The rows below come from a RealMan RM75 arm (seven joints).
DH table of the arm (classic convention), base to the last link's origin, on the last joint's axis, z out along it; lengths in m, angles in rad. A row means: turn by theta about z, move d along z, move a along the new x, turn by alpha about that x. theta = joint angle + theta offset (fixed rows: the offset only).
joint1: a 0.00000, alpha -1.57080, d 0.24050, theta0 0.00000
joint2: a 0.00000, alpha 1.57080, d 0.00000, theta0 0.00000
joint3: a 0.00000, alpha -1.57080, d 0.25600, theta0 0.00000
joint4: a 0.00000, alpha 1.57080, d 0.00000, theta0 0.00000
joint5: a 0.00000, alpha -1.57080, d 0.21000, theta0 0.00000
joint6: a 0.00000, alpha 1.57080, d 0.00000, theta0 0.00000
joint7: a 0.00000, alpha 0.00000, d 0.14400, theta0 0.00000
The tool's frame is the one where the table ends.
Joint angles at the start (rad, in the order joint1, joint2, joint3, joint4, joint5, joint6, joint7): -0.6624 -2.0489 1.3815 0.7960 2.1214 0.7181 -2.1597
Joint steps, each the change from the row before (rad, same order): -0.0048 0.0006 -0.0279 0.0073 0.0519 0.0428 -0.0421; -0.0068 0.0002 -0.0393 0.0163 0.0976 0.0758 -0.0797; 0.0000 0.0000 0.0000 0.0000 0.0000 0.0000 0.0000; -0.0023 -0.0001 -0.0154 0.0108 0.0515 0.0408 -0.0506
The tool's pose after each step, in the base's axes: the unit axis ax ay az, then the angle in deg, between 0 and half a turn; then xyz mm. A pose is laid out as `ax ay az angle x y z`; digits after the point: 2 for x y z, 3 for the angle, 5 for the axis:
-0.94176 -0.33455 -0.03404 143.839 -220.86 429.00 -31.19
-0.93419 -0.35669 -0.00818 145.270 -225.71 425.94 -26.69
-0.93419 -0.35669 -0.00818 145.270 -225.71 425.94 -26.69
-0.92826 -0.37188 0.00664 146.000 -228.48 423.60 -24.61

